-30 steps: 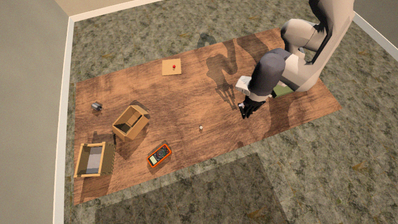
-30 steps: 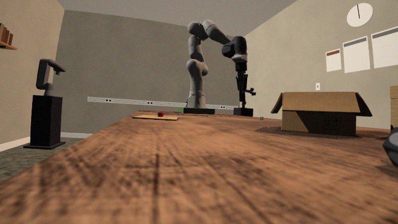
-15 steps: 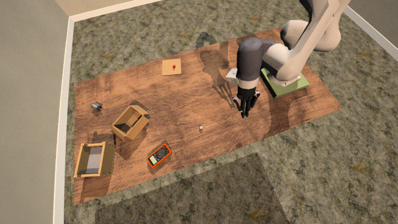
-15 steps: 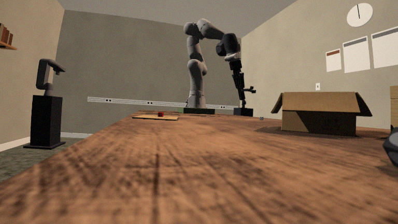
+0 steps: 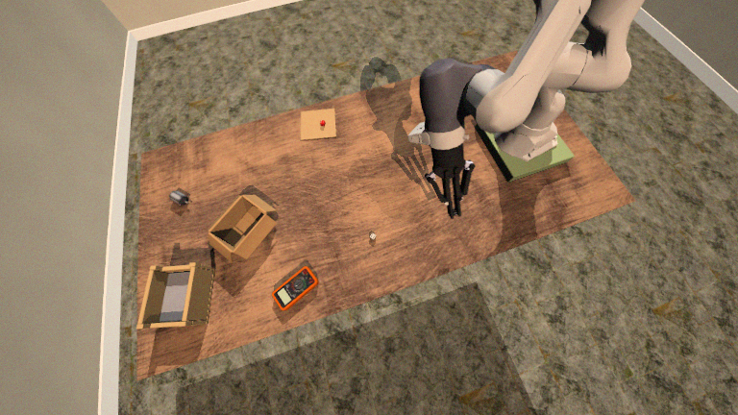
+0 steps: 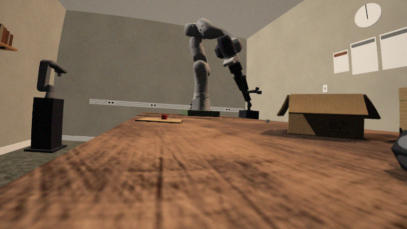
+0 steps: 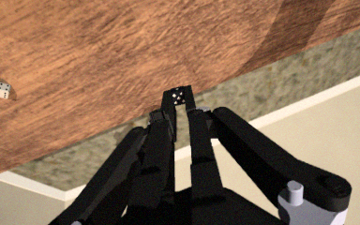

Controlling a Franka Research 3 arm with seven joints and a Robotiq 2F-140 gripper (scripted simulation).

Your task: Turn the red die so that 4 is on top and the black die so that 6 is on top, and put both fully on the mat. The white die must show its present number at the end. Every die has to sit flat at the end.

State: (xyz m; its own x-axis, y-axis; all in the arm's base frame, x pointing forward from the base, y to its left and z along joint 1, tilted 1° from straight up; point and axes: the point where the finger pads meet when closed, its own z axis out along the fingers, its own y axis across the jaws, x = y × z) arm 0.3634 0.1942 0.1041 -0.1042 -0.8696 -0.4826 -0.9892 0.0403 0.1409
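Right now the black die is 10 mm to the left of my hand and 30 mm below it. Also, from my hand: red die 290 mm ahead, 510 mm to the right, 140 mm below; then white die 240 mm ahead, 20 mm to the right, 140 mm below; then orange multimeter 510 mm ahead, 60 mm to the left, 130 mm below.
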